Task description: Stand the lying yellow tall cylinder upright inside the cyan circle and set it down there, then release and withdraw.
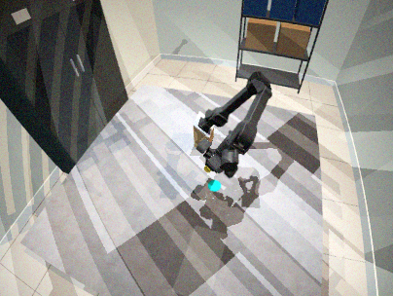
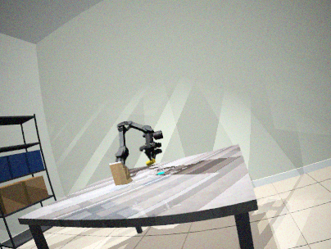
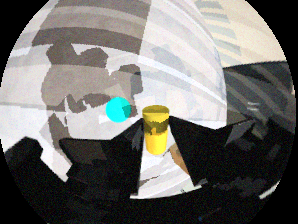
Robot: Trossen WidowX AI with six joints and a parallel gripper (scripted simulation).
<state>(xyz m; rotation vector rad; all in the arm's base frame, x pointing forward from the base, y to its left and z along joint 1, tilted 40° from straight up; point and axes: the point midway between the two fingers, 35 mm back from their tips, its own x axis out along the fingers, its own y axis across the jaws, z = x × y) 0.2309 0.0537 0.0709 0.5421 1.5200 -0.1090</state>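
Now: gripper tip 11 cm above the cyan circle, 3 cm to the right of it and 2 cm short of it. Also, from my gripper tip: yellow tall cylinder (2 cm behind, 1 cm below).
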